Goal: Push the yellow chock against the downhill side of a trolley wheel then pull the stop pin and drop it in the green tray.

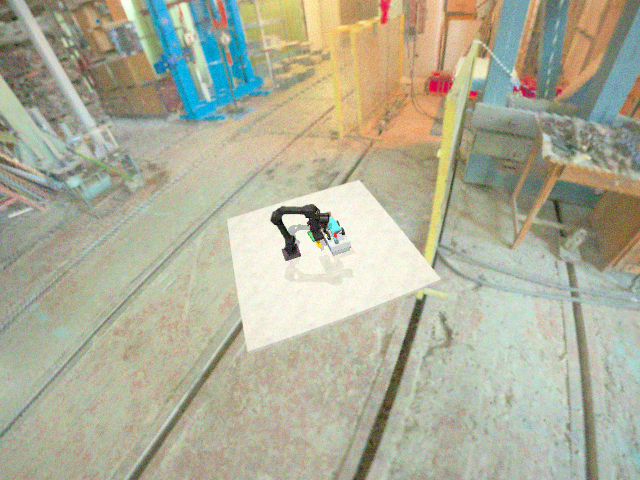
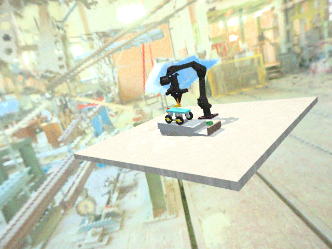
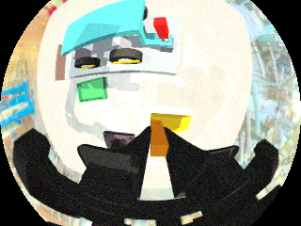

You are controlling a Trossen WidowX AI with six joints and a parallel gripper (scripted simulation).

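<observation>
Right now the red-headed stop pin is 13 cm ahead of my gripper tip, 4 cm below it and 2 cm to the right of it. From my gripper tip the other things lie so: trolley (17 cm ahead, 9 cm to the left, 6 cm below); grey ramp (17 cm ahead, 13 cm below, 9 cm to the left); yellow chock (2 cm to the right, 1 cm below).
</observation>
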